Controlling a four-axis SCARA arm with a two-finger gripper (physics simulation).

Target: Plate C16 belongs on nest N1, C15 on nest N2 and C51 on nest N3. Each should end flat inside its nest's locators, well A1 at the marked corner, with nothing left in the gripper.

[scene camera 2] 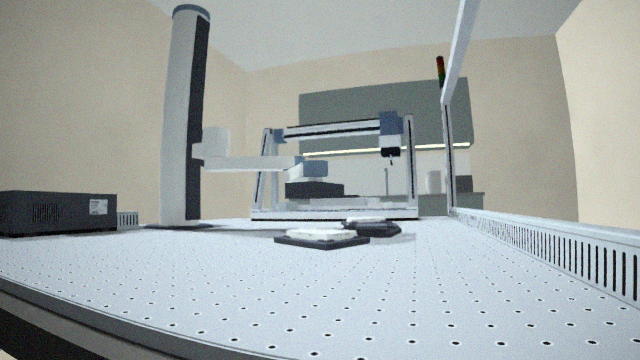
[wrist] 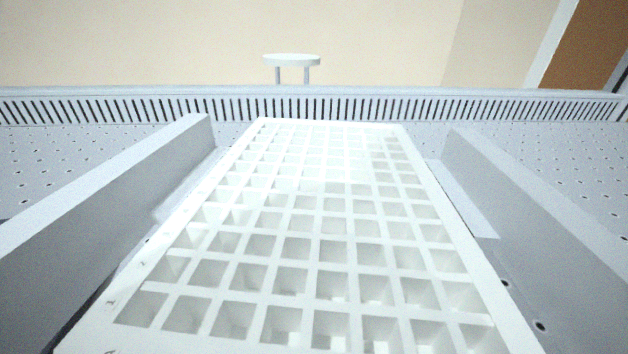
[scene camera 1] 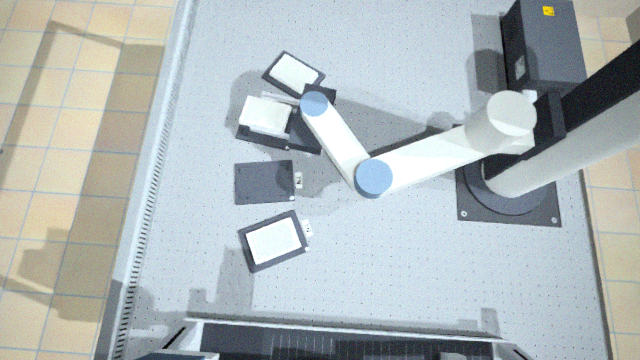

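Seen in the pictures: gripper, between the fingertips: [scene camera 2: 373, 201] [wrist: 325, 142] [scene camera 1: 256, 110]; arm's base, origin of its link: [scene camera 1: 502, 174].
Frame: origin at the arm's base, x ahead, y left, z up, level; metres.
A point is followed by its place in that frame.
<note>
My gripper [scene camera 1: 274, 115] [scene camera 2: 350, 201] [wrist: 325, 142] {x 0.734, y -0.102, z 0.097 m} is shut on a white well plate [scene camera 1: 264, 116] {x 0.711, y -0.088, z 0.093 m} [wrist: 327, 226] {x 0.691, y -0.097, z 0.089 m}, held by its long sides above a dark nest. Its name is hidden; row mark A and column mark 1 show at its near left in the wrist view. The nest [scene camera 1: 264, 182] {x 0.700, y 0.083, z 0.025 m} whose label seems to read N2 is empty. The lowest nest in scene camera 1 [scene camera 1: 277, 258] {x 0.642, y 0.290, z 0.025 m}, apparently labelled N1, bears a white plate [scene camera 1: 274, 240] {x 0.653, y 0.245, z 0.038 m}. The top nest [scene camera 1: 268, 76] [scene camera 2: 327, 245], label hidden, bears another plate [scene camera 1: 293, 73] {x 0.649, y -0.271, z 0.037 m} [scene camera 2: 322, 234] {x 0.672, y -0.332, z 0.037 m}. Both look flat; their names are unreadable.
The dark nest [scene camera 1: 305, 137] under the held plate stands between the empty nest and the top one. A dark grey box [scene camera 1: 555, 50] {x -0.123, y -0.355, z 0.127 m} [scene camera 2: 60, 212] {x -0.034, y -0.432, z 0.073 m} stands near the arm's base. A gantry frame [scene camera 2: 332, 132] {x 0.434, y 0.623, z 0.462 m} stands at the back. A slotted rail [wrist: 300, 107] {x 1.004, y -0.103, z 0.035 m} edges the perforated table [scene camera 1: 400, 280] {x 0.311, y 0.324, z 0.013 m}.
</note>
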